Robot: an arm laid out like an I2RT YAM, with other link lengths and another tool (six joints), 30 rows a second.
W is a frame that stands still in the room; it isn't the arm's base.
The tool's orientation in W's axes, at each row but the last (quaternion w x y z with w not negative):
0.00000, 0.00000, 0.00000, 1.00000
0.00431, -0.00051, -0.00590, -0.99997
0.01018, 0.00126, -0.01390, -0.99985
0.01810, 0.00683, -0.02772, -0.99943
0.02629, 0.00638, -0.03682, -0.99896
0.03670, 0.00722, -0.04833, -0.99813
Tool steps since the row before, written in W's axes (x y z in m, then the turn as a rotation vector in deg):
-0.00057, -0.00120, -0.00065, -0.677, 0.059, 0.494
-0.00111, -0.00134, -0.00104, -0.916, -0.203, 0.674
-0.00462, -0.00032, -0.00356, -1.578, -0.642, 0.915
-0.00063, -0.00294, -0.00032, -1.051, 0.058, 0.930
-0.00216, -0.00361, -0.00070, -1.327, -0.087, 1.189
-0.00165, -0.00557, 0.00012, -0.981, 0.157, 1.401
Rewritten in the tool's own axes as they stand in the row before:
0.00057, 0.00120, -0.00065, 0.677, -0.059, 0.494
0.00112, 0.00132, -0.00106, 0.918, 0.203, 0.671
0.00463, 0.00013, -0.00355, 1.589, 0.635, 0.901
0.00074, 0.00289, -0.00047, 1.036, -0.044, 0.947
0.00236, 0.00343, -0.00093, 1.317, 0.105, 1.199
0.00206, 0.00542, -0.00039, 0.951, -0.091, 1.427

